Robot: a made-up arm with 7 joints.
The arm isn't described. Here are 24 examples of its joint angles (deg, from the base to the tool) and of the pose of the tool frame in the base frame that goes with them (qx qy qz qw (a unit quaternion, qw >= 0); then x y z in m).
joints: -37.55 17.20 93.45 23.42 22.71 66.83 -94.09
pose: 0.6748 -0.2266 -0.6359 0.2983 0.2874 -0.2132 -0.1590
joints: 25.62 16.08 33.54 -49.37 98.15 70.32 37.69
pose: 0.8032 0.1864 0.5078 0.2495 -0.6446 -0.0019 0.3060
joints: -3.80 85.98 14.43 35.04 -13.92 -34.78 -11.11
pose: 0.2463 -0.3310 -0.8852 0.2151 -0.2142 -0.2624 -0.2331
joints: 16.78 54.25 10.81 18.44 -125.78 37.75 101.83
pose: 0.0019 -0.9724 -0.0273 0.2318 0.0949 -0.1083 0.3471
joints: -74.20 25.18 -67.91 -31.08 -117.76 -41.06 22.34
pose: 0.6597 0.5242 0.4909 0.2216 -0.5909 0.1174 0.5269
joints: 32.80 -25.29 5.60 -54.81 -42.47 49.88 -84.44
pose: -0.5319 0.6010 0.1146 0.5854 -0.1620 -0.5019 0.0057
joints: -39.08 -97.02 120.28 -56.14 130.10 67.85 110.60
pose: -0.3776 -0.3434 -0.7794 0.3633 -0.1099 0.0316 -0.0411
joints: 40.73 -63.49 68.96 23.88 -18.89 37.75 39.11
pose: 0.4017 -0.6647 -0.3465 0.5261 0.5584 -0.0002 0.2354
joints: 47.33 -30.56 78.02 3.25 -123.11 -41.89 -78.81
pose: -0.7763 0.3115 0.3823 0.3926 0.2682 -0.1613 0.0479
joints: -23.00 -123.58 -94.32 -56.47 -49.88 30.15 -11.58
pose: -0.7880 0.2363 0.4435 0.3558 0.3965 -0.3872 0.2236
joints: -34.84 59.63 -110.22 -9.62 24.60 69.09 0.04
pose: -0.4380 0.6736 -0.0003 0.5954 -0.6830 -0.2619 0.3269
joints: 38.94 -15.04 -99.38 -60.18 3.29 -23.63 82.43
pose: -0.9401 0.2884 -0.0524 0.1742 -0.1970 -0.1713 0.7807
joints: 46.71 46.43 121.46 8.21 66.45 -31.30 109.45
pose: -0.7287 0.2490 0.5675 0.2914 0.2285 -0.3603 0.4168
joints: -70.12 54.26 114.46 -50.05 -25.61 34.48 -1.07
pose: 0.0011 -0.2149 -0.9084 0.3586 -0.1643 -0.3085 -0.3315
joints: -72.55 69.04 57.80 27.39 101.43 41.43 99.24
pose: 0.6158 -0.6231 0.0803 0.4754 0.1006 0.4655 0.1710
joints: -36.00 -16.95 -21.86 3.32 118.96 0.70 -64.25
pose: 0.3626 0.3129 -0.8771 0.0369 -0.2745 0.2519 -0.2647
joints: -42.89 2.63 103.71 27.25 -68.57 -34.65 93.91
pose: -0.3740 0.6719 0.5794 0.2702 0.0307 -0.4809 0.2421
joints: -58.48 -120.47 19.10 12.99 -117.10 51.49 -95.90
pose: -0.1696 -0.7559 0.5397 0.3294 -0.0473 0.5332 0.3739
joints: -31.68 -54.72 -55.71 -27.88 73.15 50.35 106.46
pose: -0.5054 -0.8422 0.0849 0.1675 0.0080 -0.2684 0.4612
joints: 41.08 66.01 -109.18 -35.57 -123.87 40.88 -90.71
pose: 0.5772 0.5310 0.2555 0.5654 -0.3378 0.5153 0.1507
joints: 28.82 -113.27 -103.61 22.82 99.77 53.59 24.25
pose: 0.3722 0.9273 0.0270 0.0312 0.0181 0.0956 0.8148
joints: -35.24 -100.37 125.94 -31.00 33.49 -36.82 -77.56
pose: 0.5472 0.0815 0.8253 0.1133 -0.2085 0.3139 0.3776
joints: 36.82 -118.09 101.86 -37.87 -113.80 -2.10 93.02
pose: 0.8571 0.0356 0.3704 0.3564 -0.3863 0.3869 0.2195
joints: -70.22 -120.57 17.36 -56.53 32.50 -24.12 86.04
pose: 0.4191 -0.4328 -0.4060 0.6872 0.5442 0.2215 0.0787
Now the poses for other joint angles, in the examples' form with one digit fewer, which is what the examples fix.
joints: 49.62 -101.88 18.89 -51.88 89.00 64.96 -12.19
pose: -0.686 -0.569 -0.057 0.450 0.408 -0.257 0.513
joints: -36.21 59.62 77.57 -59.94 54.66 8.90 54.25
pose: 0.383 -0.060 0.898 0.207 -0.579 0.196 -0.255
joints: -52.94 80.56 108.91 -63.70 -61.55 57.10 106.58
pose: 0.424 0.829 0.352 0.091 -0.336 -0.224 0.256
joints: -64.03 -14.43 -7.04 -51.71 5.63 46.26 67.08
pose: -0.055 -0.323 -0.539 0.776 0.015 -0.106 -0.360
